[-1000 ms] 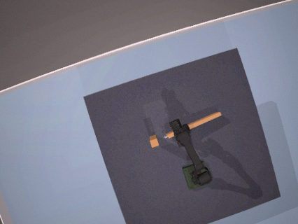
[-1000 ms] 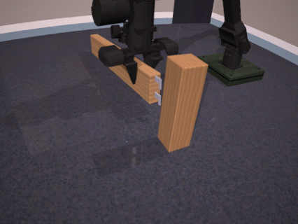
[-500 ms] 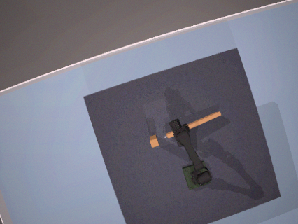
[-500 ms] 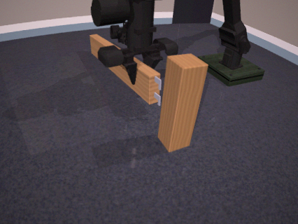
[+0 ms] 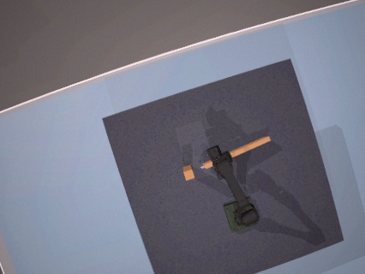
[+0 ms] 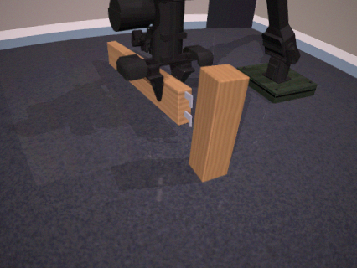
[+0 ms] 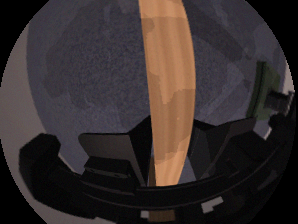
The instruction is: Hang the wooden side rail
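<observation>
Now: the headboard post 2 cm ahead of my gripper tip, 17 cm to the left of it and 4 cm above it.
</observation>
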